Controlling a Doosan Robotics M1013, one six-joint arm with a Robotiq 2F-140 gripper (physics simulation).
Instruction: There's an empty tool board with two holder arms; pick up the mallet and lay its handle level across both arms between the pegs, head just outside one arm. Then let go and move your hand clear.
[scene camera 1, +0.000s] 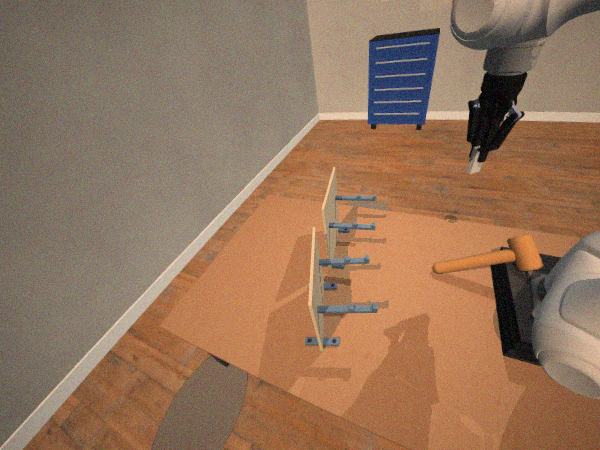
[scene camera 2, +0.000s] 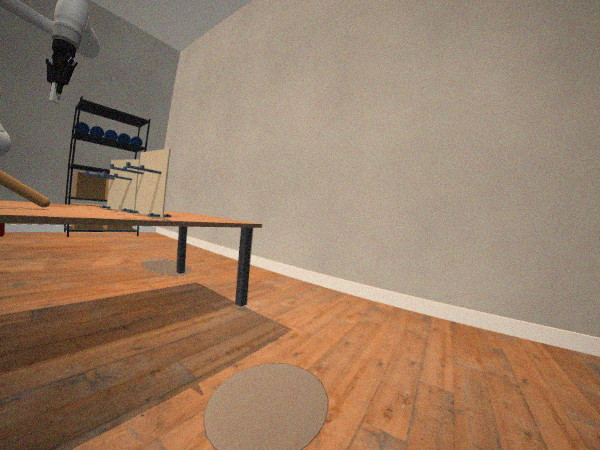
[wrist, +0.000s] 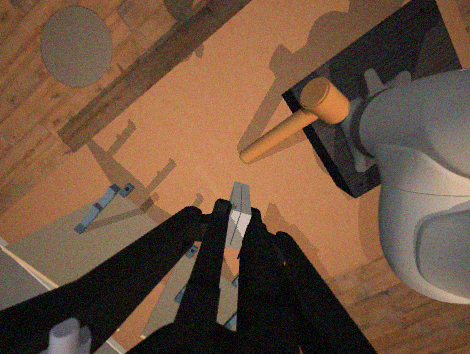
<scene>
My gripper (scene camera 1: 472, 171) is shut, holding nothing. Also in view: an orange mallet (scene camera 1: 522, 249) and a tool board (wrist: 164, 312).
The orange mallet also shows in the wrist view (wrist: 319, 98). My gripper shows as well in scene camera 2 (scene camera 2: 54, 101) and in the wrist view (wrist: 237, 195).
</scene>
